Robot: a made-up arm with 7 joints. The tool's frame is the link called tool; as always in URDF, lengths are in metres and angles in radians. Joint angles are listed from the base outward.
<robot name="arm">
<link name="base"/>
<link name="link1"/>
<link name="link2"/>
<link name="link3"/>
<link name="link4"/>
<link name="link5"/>
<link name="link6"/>
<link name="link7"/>
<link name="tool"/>
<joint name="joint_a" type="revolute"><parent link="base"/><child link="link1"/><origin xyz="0 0 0.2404" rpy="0 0 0"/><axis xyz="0 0 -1"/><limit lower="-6.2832" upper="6.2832"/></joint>
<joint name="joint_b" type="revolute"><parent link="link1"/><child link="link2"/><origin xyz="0 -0.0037 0.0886" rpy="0 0 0"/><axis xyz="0 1 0"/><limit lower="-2.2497" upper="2.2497"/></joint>
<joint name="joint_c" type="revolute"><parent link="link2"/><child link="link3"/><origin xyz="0 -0.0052 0.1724" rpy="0 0 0"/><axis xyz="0 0 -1"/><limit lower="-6.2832" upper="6.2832"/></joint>
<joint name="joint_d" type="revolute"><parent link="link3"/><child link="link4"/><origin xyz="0 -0.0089 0.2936" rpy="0 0 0"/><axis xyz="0 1 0"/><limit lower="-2.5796" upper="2.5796"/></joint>
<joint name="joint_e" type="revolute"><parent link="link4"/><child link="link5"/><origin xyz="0 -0.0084 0.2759" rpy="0 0 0"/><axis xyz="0 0 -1"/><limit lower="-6.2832" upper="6.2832"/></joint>
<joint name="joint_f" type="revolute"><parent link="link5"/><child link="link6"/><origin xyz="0 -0.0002 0.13" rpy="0 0 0"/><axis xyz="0 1 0"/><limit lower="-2.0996" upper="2.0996"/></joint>
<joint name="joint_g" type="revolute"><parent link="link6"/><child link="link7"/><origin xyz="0 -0.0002 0.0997" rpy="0 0 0"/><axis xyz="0 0 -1"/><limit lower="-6.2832" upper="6.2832"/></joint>
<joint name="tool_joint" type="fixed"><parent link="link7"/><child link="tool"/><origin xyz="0 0 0" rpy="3.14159 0 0"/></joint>
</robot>
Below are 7 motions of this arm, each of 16 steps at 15 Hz.
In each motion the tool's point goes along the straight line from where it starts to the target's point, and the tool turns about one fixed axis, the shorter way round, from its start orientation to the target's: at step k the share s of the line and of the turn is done. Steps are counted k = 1, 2, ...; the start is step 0. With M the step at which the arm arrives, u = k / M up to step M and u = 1 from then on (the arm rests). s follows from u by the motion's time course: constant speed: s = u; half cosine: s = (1 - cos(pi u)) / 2; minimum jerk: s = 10 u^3 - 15 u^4 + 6 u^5.
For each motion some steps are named. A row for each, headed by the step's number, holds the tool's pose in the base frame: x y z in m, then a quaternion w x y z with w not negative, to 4 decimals.
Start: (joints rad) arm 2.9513 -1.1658 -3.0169 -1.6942 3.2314 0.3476 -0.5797
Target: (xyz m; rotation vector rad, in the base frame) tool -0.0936 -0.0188 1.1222 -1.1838 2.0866 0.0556
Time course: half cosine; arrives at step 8
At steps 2, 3, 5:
2: 0.1013 0.0683 0.9540 0.4012 -0.3241 0.8488 -0.1161
3: 0.0643 0.0518 0.9860 0.3951 -0.3510 0.8441 -0.0901
5: -0.0231 0.0127 1.0614 0.3783 -0.4126 0.8282 -0.0284

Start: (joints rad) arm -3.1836 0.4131 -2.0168 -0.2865 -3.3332 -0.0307 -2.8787
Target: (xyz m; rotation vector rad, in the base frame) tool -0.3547 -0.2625 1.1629 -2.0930 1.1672 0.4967
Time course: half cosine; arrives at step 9
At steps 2, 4, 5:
2: -0.4441 0.0657 1.1697 0.0911 -0.8061 0.5414 -0.2210
4: -0.4141 -0.0444 1.1674 0.1803 -0.8280 0.5242 -0.0839
5: -0.3965 -0.1089 1.1661 0.2305 -0.8303 0.5074 -0.0022

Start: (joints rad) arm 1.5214 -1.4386 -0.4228 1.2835 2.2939 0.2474 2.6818
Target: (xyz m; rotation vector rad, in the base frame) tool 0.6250 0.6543 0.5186 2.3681 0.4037 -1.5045
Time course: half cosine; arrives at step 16
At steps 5, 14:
5: 0.2376 0.5859 0.7819 0.1667 0.9678 0.0026 -0.1887
14: 0.6060 0.6510 0.5315 0.1542 0.8358 0.1343 -0.5096

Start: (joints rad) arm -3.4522 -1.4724 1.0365 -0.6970 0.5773 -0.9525 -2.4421
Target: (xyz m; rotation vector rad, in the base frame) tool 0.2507 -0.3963 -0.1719 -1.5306 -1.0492 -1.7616
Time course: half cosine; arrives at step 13
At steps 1, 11, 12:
1: 0.8363 -0.0551 0.2447 0.4364 -0.2182 -0.6443 -0.5889
11: 0.2847 -0.3765 -0.1477 0.2981 -0.5551 -0.4103 -0.6592
12: 0.2593 -0.3913 -0.1658 0.2901 -0.5685 -0.3973 -0.6594

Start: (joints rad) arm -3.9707 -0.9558 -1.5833 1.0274 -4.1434 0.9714 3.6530
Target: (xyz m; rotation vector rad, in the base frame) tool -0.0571 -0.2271 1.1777 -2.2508 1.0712 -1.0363
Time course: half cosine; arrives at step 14
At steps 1, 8, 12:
1: 0.6382 0.1615 0.8290 0.0237 0.9115 -0.3848 -0.1435
8: 0.2166 -0.0741 1.0404 0.1282 -0.8889 0.4028 -0.1763
12: -0.0222 -0.2076 1.1602 0.2082 -0.8256 0.3903 -0.3502

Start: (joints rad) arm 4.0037 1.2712 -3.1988 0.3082 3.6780 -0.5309 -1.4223
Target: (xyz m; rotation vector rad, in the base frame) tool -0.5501 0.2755 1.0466 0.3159 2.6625 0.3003
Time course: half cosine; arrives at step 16
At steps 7, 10, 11, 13, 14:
7: -0.5520 0.4756 0.8904 0.2282 -0.0067 0.9731 -0.0321
10: -0.5511 0.3788 0.9659 0.2252 0.0520 0.9723 0.0361
11: -0.5508 0.3499 0.9885 0.2240 0.0695 0.9705 0.0564
13: -0.5504 0.3037 1.0246 0.2216 0.0973 0.9662 0.0889
14: -0.5502 0.2882 1.0367 0.2208 0.1066 0.9643 0.0997

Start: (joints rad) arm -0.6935 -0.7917 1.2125 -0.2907 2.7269 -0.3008 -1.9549
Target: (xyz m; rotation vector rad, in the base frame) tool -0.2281 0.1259 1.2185 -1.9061 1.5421 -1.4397
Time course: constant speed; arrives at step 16
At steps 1, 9, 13, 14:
1: -0.5866 -0.3463 0.9822 0.3123 -0.7402 0.5821 -0.1255
9: -0.3954 -0.0945 1.1082 0.2302 -0.7148 0.5703 -0.3328
13: -0.2998 0.0315 1.1712 0.1845 -0.6885 0.5535 -0.4308
14: -0.2759 0.0629 1.1870 0.1727 -0.6805 0.5482 -0.4545

